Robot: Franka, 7 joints.
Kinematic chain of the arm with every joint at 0, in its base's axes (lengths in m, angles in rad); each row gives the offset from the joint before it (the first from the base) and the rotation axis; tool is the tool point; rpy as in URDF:
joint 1: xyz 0 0 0.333 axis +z
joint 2: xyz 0 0 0 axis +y
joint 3: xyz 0 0 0.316 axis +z
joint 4: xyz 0.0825 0 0 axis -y
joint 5: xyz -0.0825 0 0.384 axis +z
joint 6: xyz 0 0 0 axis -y
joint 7: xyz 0.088 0 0 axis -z
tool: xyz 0 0 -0.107 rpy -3.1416 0 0
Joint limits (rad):
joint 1: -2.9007..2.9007
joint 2: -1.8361..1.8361
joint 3: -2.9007..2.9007
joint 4: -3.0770..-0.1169
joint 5: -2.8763..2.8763
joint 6: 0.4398..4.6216
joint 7: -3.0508..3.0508
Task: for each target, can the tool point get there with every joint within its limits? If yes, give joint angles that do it. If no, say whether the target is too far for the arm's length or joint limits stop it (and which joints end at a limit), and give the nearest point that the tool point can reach.
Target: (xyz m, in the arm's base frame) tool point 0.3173 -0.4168 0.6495
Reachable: yes | joints 1.1513 0.4813 -2.2929 -2.0733 -0.7521 2.7375 -0.5609
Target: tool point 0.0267 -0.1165 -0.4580
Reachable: no: joint limits stop it (at a limit: joint 2) | nearest point 0.0334 -0.1456 -0.3436 | short by 0.118 m
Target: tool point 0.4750 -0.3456 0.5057
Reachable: yes | joints -0.7603 0.0288 0.0620 -1.9139 -2.2637 2.8481 0.6562
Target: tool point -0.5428 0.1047 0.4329
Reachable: yes | joints 1.0384 -0.1649 1.7035 -2.1706 -1.3622 3.2410 1.9285
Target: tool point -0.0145 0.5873 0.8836
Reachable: yes | joints -1.3907 -1.3147 0.0370 -0.7489 1.0420 1.7588 -1.9309
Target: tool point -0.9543 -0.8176 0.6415
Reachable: no: too far | nearest point -0.6327 -0.5421 0.5375 | short by 0.436 m
